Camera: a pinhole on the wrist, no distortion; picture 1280 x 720 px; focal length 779.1 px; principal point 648.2 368.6 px. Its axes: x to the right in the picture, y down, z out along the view. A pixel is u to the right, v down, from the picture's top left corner.
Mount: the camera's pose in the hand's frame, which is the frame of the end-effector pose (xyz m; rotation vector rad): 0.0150 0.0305 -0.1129 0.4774 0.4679 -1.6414
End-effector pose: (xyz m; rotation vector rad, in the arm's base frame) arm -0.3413 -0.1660 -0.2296 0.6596 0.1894 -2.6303
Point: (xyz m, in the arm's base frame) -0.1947 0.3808 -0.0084
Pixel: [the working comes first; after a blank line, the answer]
In the camera's frame: 0.3664 -0.3834 0.3783

outside the picture
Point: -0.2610 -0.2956 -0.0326
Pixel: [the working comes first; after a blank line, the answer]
In the camera's frame: -0.2377 -0.1468 0.1746

outside the picture
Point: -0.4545 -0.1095 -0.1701
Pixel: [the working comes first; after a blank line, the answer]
In the camera's frame: -0.0061 0.0357 0.2381

628 485
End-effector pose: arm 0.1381 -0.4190 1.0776 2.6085 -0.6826 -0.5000
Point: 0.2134 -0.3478 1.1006
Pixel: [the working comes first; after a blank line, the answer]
In the camera's frame: 0.0640 0.0148 0.0927

1187 493
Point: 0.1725 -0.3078 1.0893
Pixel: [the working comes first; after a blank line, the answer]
In the camera's frame: 0.0787 -0.0346 0.1200

1159 144
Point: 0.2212 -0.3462 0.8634
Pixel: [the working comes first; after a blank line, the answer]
In the camera's frame: 0.0383 0.0832 0.3185

742 572
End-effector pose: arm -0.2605 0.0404 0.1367 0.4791 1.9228 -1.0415
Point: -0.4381 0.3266 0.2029
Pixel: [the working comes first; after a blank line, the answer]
In the camera's frame: 0.1397 0.0156 -0.1819

behind the camera
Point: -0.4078 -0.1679 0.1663
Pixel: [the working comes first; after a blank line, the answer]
In the camera's frame: 0.0982 0.0789 0.3090

896 568
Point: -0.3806 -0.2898 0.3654
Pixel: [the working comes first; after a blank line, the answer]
In the camera's frame: 0.2056 -0.0774 0.4479

1006 234
